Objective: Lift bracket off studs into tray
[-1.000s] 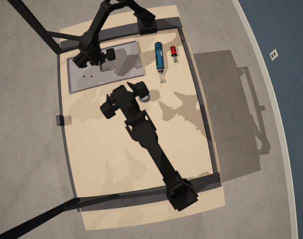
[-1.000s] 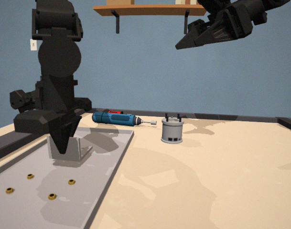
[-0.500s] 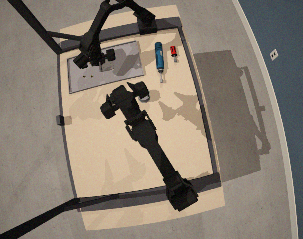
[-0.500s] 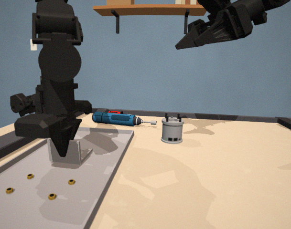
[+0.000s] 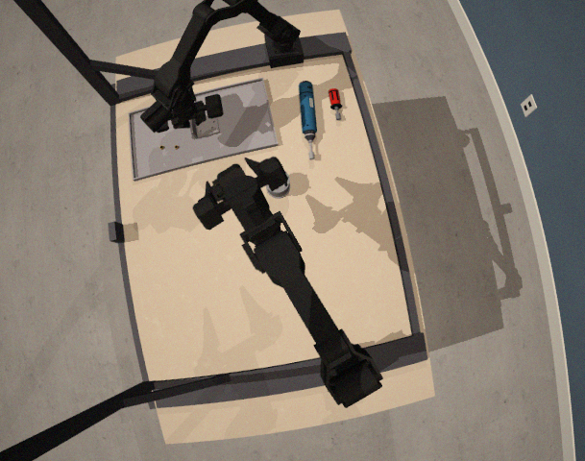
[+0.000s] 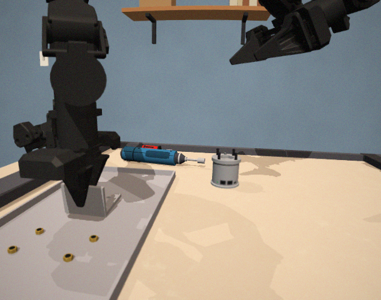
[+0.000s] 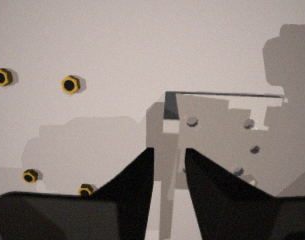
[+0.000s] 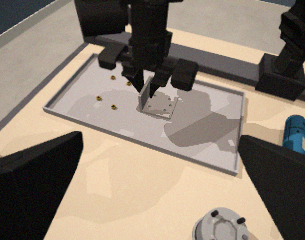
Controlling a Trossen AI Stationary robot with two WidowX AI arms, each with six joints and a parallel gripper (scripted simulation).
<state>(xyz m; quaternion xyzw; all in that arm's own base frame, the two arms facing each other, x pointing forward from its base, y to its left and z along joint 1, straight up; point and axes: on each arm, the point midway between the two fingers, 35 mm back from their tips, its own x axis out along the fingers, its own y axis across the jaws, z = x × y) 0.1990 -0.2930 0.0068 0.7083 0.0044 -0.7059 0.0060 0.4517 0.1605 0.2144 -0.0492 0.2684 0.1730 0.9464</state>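
Right now the grey L-shaped bracket is 30 mm ahead of my left hand and 40 mm below it. Also, from my left hand: grey tray 10 mm ahead, 50 mm below; then grey cylindrical joint module 200 mm ahead, 220 mm to the right, 20 mm below; then small red screwdriver 400 mm ahead, 10 mm to the right, 40 mm below.
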